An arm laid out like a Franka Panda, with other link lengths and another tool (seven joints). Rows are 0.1 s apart.
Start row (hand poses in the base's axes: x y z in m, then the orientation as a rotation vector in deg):
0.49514, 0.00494, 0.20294, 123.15, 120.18, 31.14
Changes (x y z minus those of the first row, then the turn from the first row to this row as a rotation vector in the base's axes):
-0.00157, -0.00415, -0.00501, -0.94, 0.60, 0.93
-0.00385, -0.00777, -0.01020, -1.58, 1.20, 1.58
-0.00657, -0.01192, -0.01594, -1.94, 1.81, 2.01
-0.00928, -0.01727, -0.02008, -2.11, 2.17, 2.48
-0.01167, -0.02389, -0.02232, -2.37, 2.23, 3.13
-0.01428, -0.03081, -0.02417, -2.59, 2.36, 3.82
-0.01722, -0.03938, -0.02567, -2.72, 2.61, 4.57
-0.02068, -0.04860, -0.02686, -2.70, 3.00, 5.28
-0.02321, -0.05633, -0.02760, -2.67, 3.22, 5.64
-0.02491, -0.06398, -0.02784, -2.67, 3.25, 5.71
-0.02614, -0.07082, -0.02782, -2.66, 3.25, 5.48
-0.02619, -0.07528, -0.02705, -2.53, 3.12, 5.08
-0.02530, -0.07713, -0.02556, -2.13, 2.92, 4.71
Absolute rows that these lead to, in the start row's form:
0.49357, 0.00079, 0.19793, 122.21, 121.41, 29.56
0.49129, -0.00283, 0.19274, 121.68, 122.36, 28.29
0.48857, -0.00698, 0.18700, 121.50, 123.10, 27.32
0.48586, -0.01233, 0.18286, 121.21, 123.79, 26.81
0.48347, -0.01895, 0.18062, 120.49, 124.53, 26.51
0.48086, -0.02587, 0.17877, 119.79, 125.35, 26.19
0.47792, -0.03444, 0.17727, 119.16, 126.32, 25.85
0.47446, -0.04366, 0.17608, 118.74, 127.34, 25.55
0.47193, -0.05139, 0.17534, 118.55, 127.88, 25.39
0.47023, -0.05904, 0.17510, 118.50, 127.97, 25.37
0.46900, -0.06588, 0.17512, 118.74, 127.71, 25.36
0.46895, -0.07034, 0.17589, 119.11, 127.21, 25.61
0.46984, -0.07219, 0.17738, 119.56, 126.77, 26.24

